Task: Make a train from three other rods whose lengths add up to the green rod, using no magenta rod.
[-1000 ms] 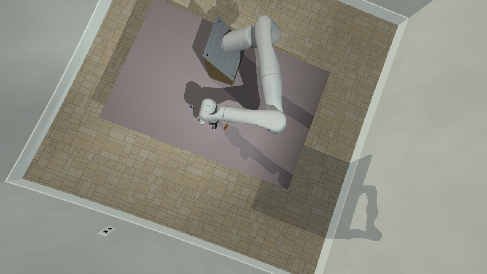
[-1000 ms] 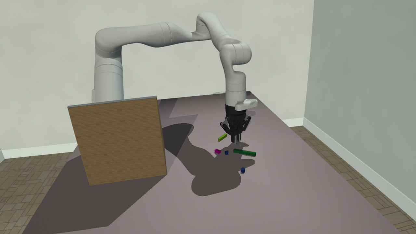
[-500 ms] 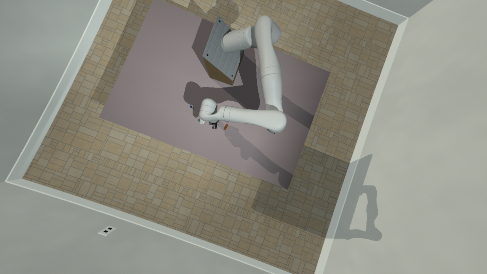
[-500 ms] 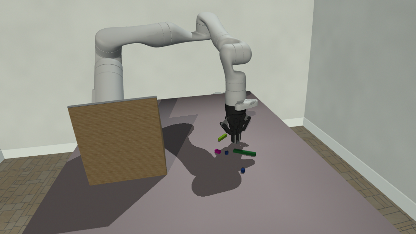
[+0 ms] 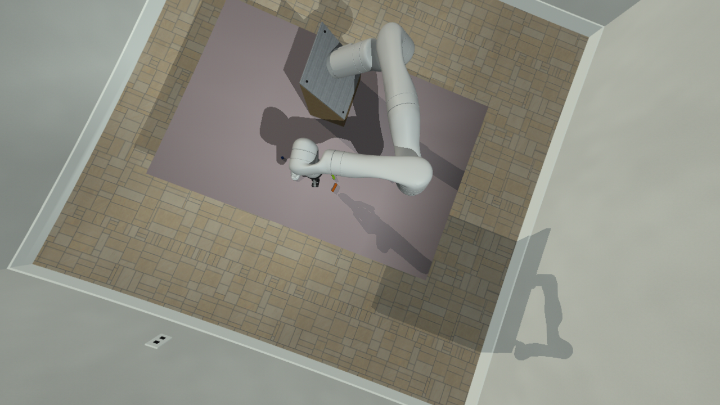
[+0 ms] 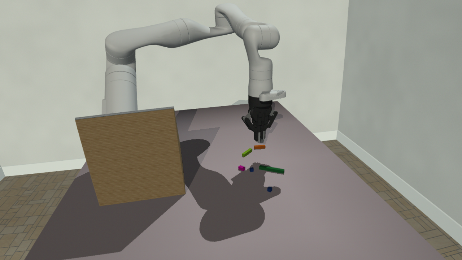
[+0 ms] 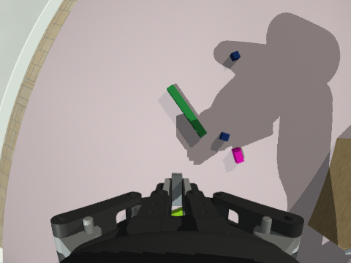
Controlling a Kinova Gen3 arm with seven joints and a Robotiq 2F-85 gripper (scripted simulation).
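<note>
Right now the green rod is 20 mm ahead of my hand, 80 mm to the right of it and 80 mm below it. Also, from my hand: grey rod: 10 mm below; then orange rod: 20 mm ahead, 80 mm to the left, 80 mm below; then lime rod: 30 mm behind, 50 mm to the left, 80 mm below.
</note>
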